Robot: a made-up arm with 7 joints. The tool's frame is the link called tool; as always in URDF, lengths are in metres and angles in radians.
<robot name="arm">
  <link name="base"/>
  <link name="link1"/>
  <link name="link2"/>
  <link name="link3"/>
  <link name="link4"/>
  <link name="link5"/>
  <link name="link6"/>
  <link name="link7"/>
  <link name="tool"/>
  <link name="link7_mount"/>
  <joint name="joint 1" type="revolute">
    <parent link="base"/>
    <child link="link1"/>
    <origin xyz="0 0 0.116"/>
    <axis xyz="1 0 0"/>
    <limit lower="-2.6" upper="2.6"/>
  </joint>
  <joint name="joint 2" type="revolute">
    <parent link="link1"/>
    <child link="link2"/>
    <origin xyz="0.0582 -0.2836 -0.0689"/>
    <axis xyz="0 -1 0"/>
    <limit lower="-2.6" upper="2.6"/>
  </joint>
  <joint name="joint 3" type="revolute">
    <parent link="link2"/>
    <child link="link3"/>
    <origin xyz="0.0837 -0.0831 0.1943"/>
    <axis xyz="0 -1 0"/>
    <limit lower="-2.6" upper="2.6"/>
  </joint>
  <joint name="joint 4" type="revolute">
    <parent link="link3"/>
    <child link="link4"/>
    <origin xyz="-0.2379 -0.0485 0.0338"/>
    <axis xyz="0 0 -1"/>
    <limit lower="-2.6" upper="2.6"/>
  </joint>
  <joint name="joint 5" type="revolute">
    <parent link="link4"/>
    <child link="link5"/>
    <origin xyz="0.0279 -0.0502 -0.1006"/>
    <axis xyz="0 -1 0"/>
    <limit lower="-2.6" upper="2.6"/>
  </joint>
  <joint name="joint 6" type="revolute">
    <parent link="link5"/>
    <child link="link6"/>
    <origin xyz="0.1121 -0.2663 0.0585"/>
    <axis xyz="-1 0 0"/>
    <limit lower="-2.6" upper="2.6"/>
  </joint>
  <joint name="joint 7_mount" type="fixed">
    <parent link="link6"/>
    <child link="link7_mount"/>
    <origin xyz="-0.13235 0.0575 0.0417"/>
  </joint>
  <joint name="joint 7" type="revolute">
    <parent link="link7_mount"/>
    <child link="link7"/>
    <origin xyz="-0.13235 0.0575 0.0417"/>
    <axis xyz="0 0 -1"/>
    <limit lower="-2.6" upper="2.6"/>
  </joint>
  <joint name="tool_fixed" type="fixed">
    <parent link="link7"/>
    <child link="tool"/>
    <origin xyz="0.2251 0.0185 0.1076"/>
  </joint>
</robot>
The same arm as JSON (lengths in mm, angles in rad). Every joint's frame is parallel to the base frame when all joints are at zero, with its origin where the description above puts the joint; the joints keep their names.
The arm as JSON. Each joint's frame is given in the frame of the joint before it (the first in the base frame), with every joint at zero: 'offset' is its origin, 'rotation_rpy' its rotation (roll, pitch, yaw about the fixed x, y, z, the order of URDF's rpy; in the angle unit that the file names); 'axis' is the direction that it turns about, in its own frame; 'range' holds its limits. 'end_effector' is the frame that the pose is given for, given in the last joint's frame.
{
  "length_unit": "mm",
  "angle_unit": "rad",
  "chain": [
    {
      "id": "joint 1",
      "offset": [
        0.0,
        0.0,
        116.0
      ],
      "rotation_rpy": [
        0.0,
        0.0,
        0.0
      ],
      "axis": [
        1.0,
        0.0,
        0.0
      ],
      "range": [
        -2.6,
        2.6
      ]
    },
    {
      "id": "joint 2",
      "offset": [
        58.2,
        -283.6,
        -68.9
      ],
      "rotation_rpy": [
        0.0,
        0.0,
        0.0
      ],
      "axis": [
        0.0,
        -1.0,
        0.0
      ],
      "range": [
        -2.6,
        2.6
      ]
    },
    {
      "id": "joint 3",
      "offset": [
        83.7,
        -83.1,
        194.3
      ],
      "rotation_rpy": [
        0.0,
        0.0,
        0.0
      ],
      "axis": [
        0.0,
        -1.0,
        0.0
      ],
      "range": [
        -2.6,
        2.6
      ]
    },
    {
      "id": "joint 4",
      "offset": [
        -237.9,
        -48.5,
        33.8
      ],
      "rotation_rpy": [
        0.0,
        0.0,
        0.0
      ],
      "axis": [
        0.0,
        0.0,
        -1.0
      ],
      "range": [
        -2.6,
        2.6
      ]
    },
    {
      "id": "joint 5",
      "offset": [
        27.9,
        -50.2,
        -100.6
      ],
      "rotation_rpy": [
        0.0,
        0.0,
        0.0
      ],
      "axis": [
        0.0,
        -1.0,
        0.0
      ],
      "range": [
        -2.6,
        2.6
      ]
    },
    {
      "id": "joint 6",
      "offset": [
        112.1,
        -266.3,
        58.5
      ],
      "rotation_rpy": [
        0.0,
        0.0,
        0.0
      ],
      "axis": [
        -1.0,
        0.0,
        0.0
      ],
      "range": [
        -2.6,
        2.6
      ]
    },
    {
      "id": "joint 7",
      "offset": [
        -264.7,
        115.0,
        83.4
      ],
      "rotation_rpy": [
        0.0,
        0.0,
        0.0
      ],
      "axis": [
        0.0,
        0.0,
        -1.0
      ],
      "range": [
        -2.6,
        2.6
      ]
    }
  ],
  "end_effector": {
    "offset": [
      225.1,
      18.5,
      107.6
    ],
    "rotation_rpy": [
      0.0,
      0.0,
      0.0
    ]
  }
}

